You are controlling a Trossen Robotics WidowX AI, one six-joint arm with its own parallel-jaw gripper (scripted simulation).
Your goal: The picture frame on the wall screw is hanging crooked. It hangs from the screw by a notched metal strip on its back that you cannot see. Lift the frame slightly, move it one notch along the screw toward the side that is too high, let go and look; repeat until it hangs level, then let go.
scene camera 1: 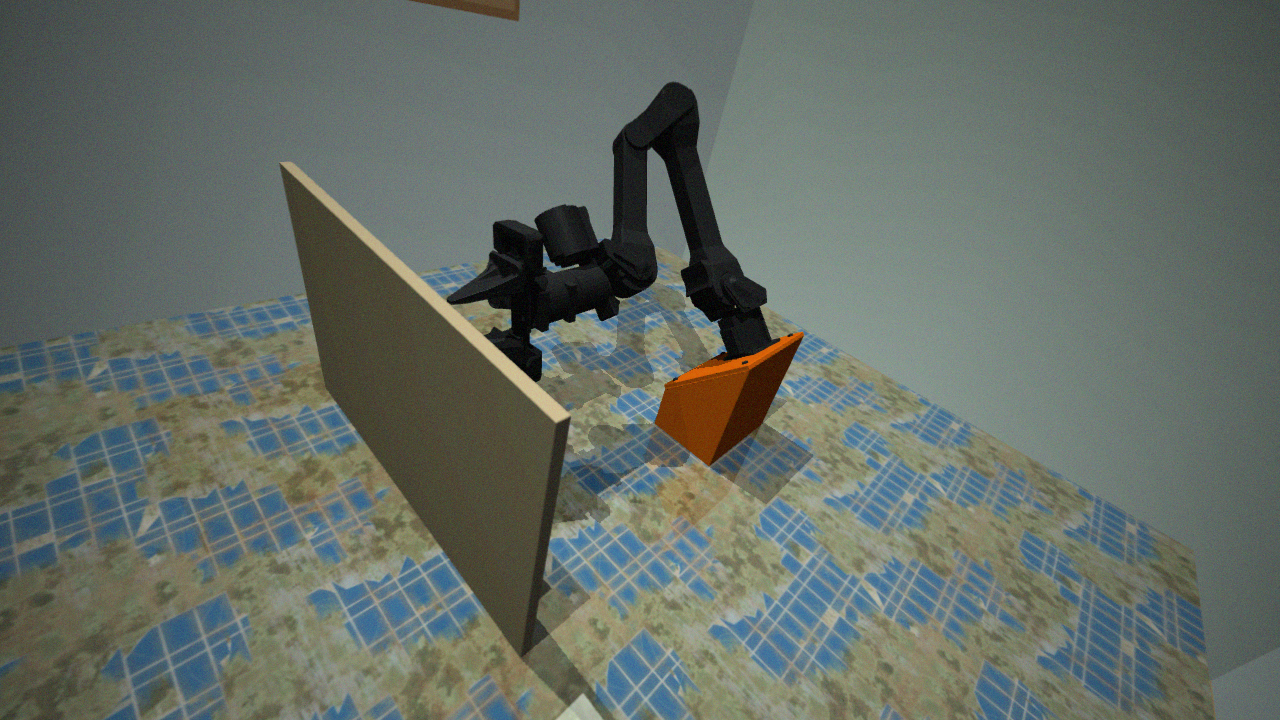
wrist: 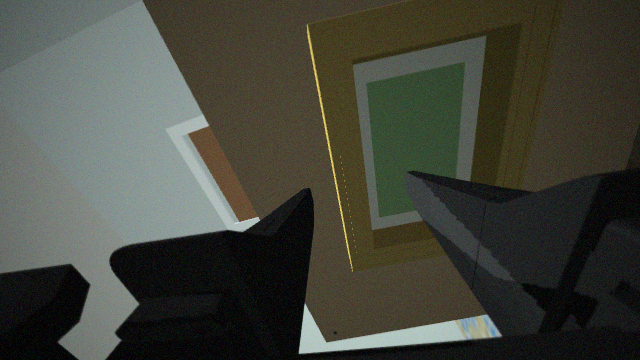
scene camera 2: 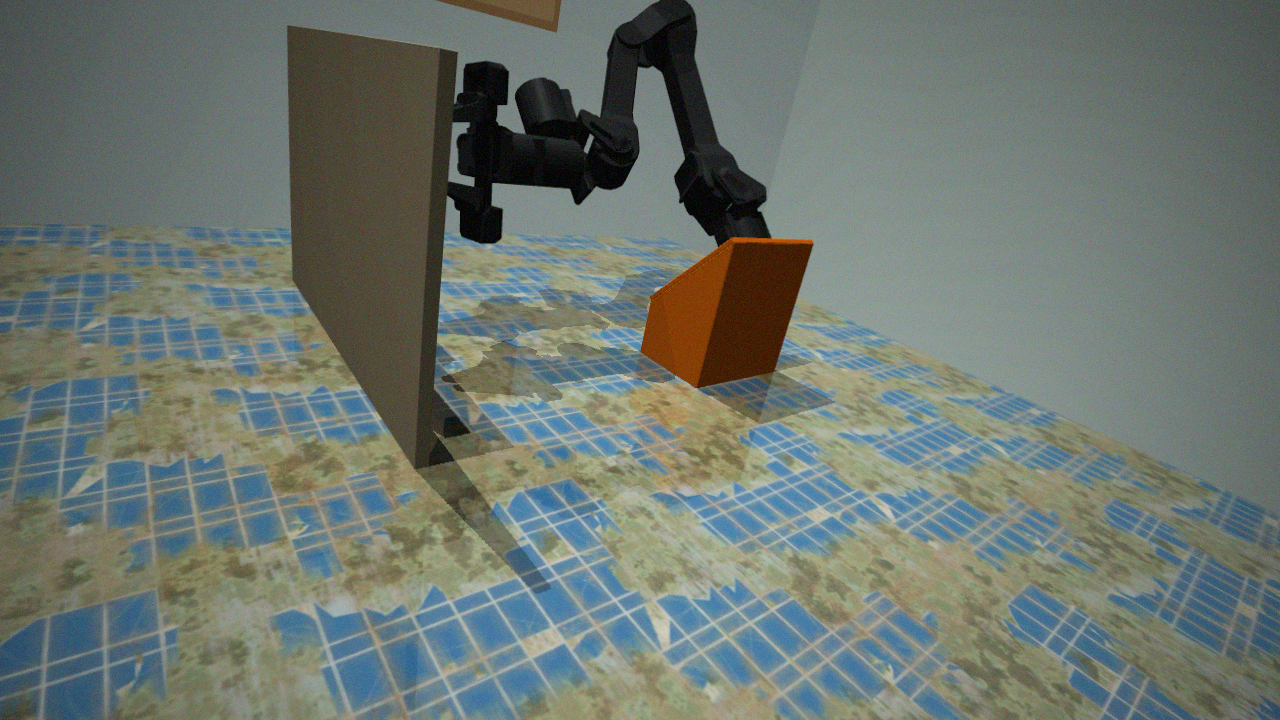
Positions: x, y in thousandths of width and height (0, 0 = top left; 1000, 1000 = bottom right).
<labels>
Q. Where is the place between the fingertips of my gripper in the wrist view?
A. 559, 521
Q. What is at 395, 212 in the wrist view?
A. A wall panel.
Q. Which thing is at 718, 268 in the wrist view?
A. A picture frame.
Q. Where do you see a wall panel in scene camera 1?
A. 372, 622
</labels>
